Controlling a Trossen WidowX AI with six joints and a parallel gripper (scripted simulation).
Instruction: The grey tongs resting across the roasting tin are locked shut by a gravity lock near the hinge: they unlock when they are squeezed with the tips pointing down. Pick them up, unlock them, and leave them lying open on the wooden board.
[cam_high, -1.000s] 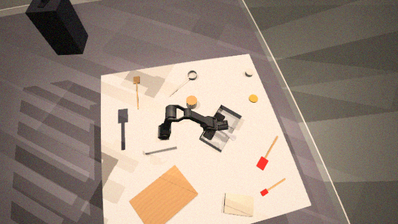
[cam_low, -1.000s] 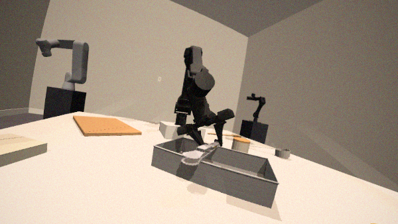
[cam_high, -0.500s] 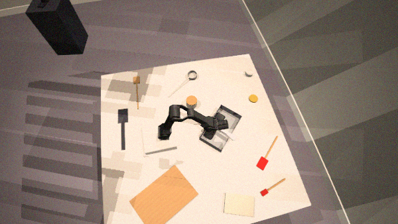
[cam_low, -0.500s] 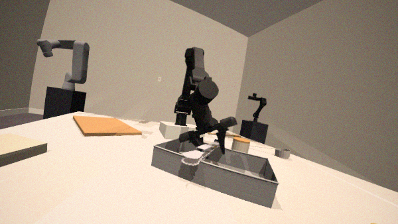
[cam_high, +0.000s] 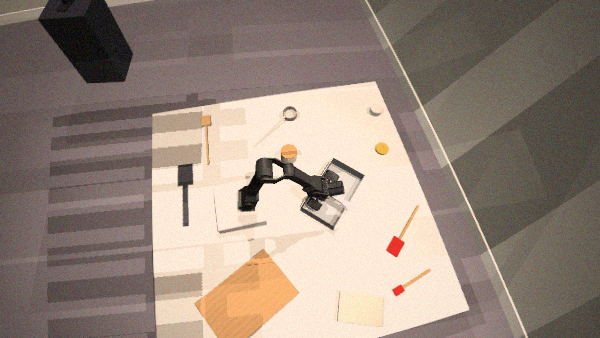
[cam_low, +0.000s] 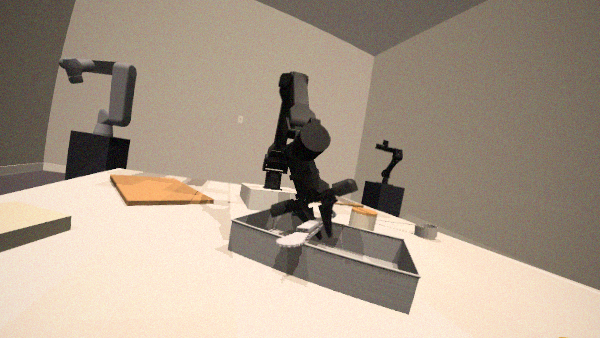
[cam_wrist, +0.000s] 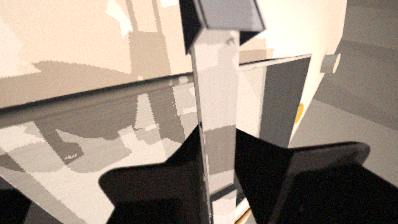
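Right now the roasting tin is 30 mm ahead of my gripper tip and 20 mm to the right of it. The rest, counted from my gripper tip: black spatula 670 mm behind, 40 mm to the left, 30 mm below; wooden board 470 mm to the right, 370 mm behind, 20 mm below; pale board 530 mm to the right, 90 mm ahead, 20 mm below.
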